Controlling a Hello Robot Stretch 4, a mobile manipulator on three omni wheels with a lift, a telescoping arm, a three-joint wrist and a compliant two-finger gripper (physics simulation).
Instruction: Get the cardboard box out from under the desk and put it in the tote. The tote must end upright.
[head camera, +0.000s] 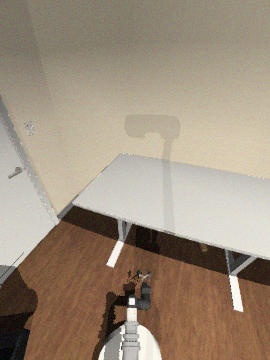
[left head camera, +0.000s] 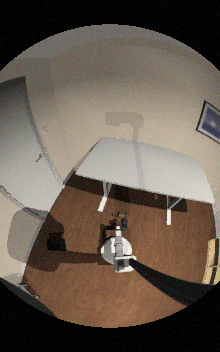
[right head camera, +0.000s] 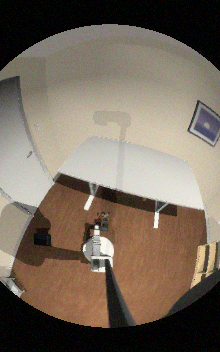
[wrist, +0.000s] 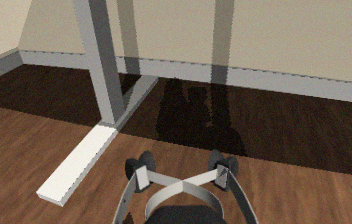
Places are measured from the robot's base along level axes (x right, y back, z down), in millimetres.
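Where they show: gripper, fingertip midpoint: (head camera: 143, 270) (left head camera: 121, 212) (right head camera: 105, 211) (wrist: 181, 163).
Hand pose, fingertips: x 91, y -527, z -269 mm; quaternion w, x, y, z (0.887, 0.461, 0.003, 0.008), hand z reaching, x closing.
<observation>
Things, the pixels of their top centre, and the offset from my fingertips. "*": a spot on its surface instead. Level surfaces: height alone.
- small tan piece at its top centre: (head camera: 203, 245) (right head camera: 143, 197) (left head camera: 155, 195) dx +729, dy -350, dz +246 mm
- white desk at its surface level: dz -654 mm
- black container at its top centre: (left head camera: 54, 244) (right head camera: 40, 239) dx -1036, dy +537, dz +195 mm
- left desk leg at a spot on its surface: (wrist: 102, 65) * dx -215, dy -424, dz +54 mm
A small tan piece (head camera: 203, 247) (left head camera: 156, 196) (right head camera: 144, 199) shows in the shade below the front edge of the white desk (head camera: 210, 210) (left head camera: 170, 170) (right head camera: 160, 175), between its two legs. It may be part of the cardboard box; the desk top hides the rest. The box does not show in the wrist view. A black container (head camera: 14, 344) (left head camera: 56, 244) (right head camera: 42, 239), which looks like the tote, stands on the floor at the left. My gripper (head camera: 144, 275) (left head camera: 120, 215) (right head camera: 103, 215) (wrist: 181, 163) is open and empty, in front of the desk, right of its left foot.
The left desk leg (wrist: 102, 65) and its white foot (wrist: 77, 165) stand left of my fingers. The right desk foot (head camera: 236, 292) reaches out from under the desk. A door (head camera: 15, 210) is at the left. A wooden shelf unit (left head camera: 212, 260) (right head camera: 198, 262) stands at the right.
</observation>
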